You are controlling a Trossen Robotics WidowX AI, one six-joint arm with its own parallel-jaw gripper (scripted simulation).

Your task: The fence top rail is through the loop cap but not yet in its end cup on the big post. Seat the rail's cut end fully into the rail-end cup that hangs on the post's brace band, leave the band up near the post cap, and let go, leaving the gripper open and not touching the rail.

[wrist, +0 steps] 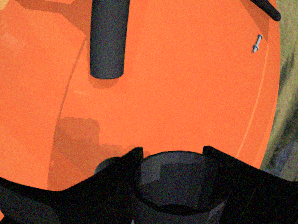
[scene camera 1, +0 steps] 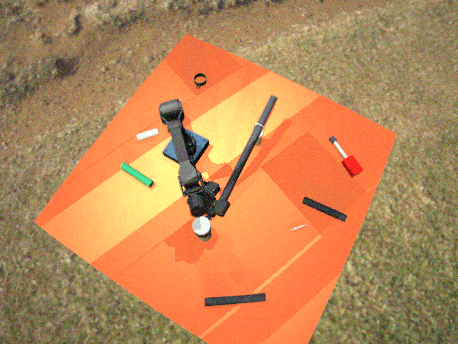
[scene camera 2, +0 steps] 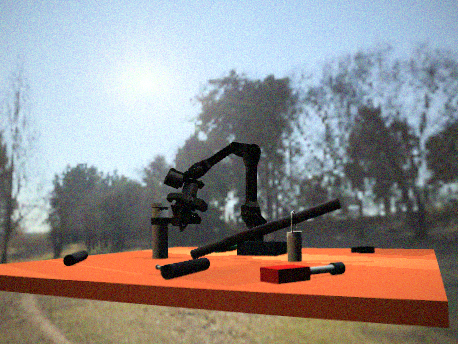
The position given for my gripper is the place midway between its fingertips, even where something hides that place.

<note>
I see my gripper (scene camera 2: 179, 228), a dark top rail (scene camera 2: 283, 222), a red-headed tool (scene camera 2: 278, 275) and a big post (scene camera 2: 159, 231).
The dark top rail also shows in scene camera 1 (scene camera 1: 265, 115). My gripper shows as well in the wrist view (wrist: 173, 153). The wrist view does not show the red-headed tool: it is out of frame.
</note>
